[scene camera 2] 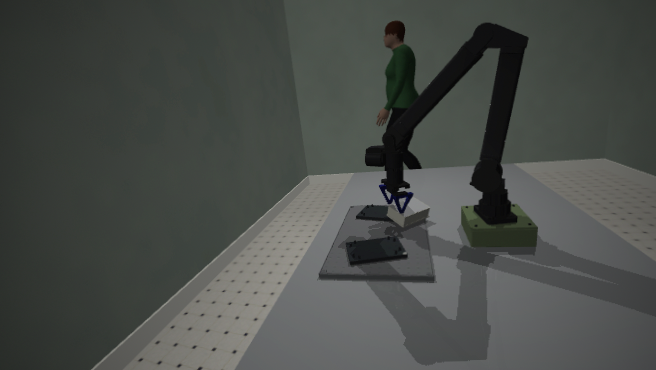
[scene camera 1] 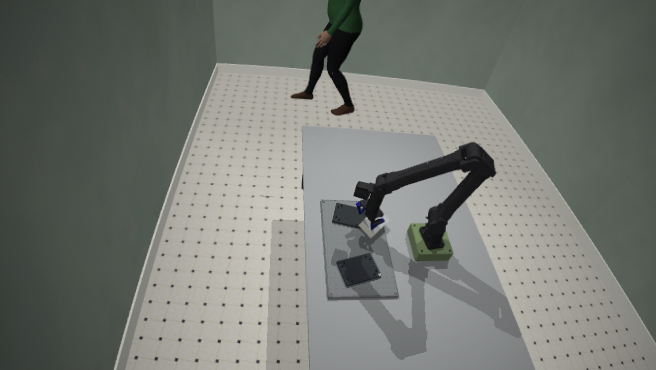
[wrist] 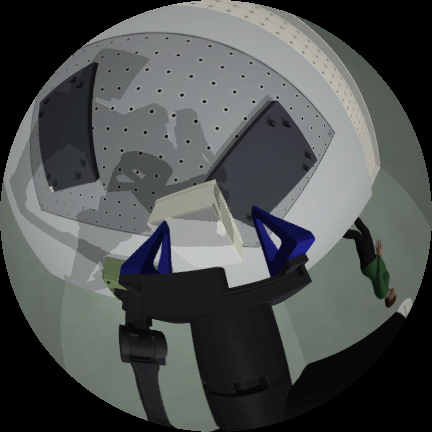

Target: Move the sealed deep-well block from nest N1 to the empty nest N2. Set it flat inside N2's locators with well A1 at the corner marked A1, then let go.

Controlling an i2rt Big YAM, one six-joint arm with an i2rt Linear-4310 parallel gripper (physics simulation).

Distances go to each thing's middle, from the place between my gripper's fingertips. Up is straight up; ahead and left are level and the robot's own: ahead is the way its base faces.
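You can picture my gripper 40 mm beyond the white block [wrist: 202, 230] at the moment, and it's 20 mm higher than the block.
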